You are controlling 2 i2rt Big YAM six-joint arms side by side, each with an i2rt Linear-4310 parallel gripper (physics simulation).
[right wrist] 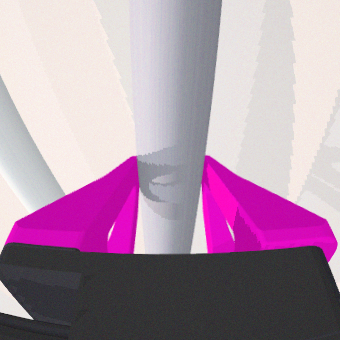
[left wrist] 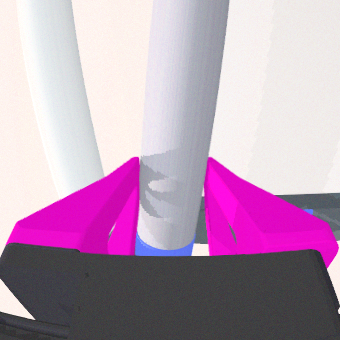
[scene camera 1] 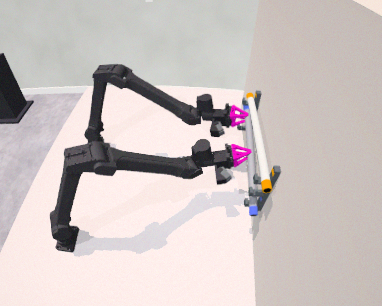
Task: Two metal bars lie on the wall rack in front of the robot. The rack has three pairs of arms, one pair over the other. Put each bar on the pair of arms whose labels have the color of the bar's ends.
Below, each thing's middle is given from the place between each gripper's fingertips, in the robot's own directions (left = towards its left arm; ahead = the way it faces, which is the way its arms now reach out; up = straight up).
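My right gripper: right at the blue-ended grey bar (right wrist: 173, 57). Orange-ended white bar (scene camera 1: 262, 159), from my right hand: 10 mm to the left, 10 mm ahead, 100 mm above. By its middle, orange-ended white bar nearer to my right gripper than to my left hand.
From my left hand: orange-ended white bar 16 cm to the right, 6 cm above; blue-ended grey bar 1 cm behind, 17 cm to the right, 4 cm below.
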